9 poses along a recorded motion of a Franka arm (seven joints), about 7 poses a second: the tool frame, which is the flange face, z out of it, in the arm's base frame.
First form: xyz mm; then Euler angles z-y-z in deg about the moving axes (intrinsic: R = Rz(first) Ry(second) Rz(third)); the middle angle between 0 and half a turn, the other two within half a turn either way.
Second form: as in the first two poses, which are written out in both.
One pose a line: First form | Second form
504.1 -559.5 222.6 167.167 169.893 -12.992 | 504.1 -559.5 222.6 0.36 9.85 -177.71
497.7 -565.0 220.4 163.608 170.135 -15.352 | 497.7 -565.0 220.4 -0.82 9.51 -177.36
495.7 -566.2 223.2 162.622 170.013 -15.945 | 495.7 -566.2 223.2 -1.20 9.60 -177.23
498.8 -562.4 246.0 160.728 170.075 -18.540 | 498.8 -562.4 246.0 -0.47 9.41 -176.82
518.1 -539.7 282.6 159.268 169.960 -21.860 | 518.1 -539.7 282.6 1.44 9.31 -176.23
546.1 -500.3 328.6 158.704 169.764 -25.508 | 546.1 -500.3 328.6 4.57 9.23 -175.55
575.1 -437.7 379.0 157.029 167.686 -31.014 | 575.1 -437.7 379.0 8.64 10.53 -173.58
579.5 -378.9 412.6 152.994 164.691 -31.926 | 579.5 -378.9 412.6 5.86 12.95 -171.76
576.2 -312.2 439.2 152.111 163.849 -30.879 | 576.2 -312.2 439.2 4.02 13.81 -171.55
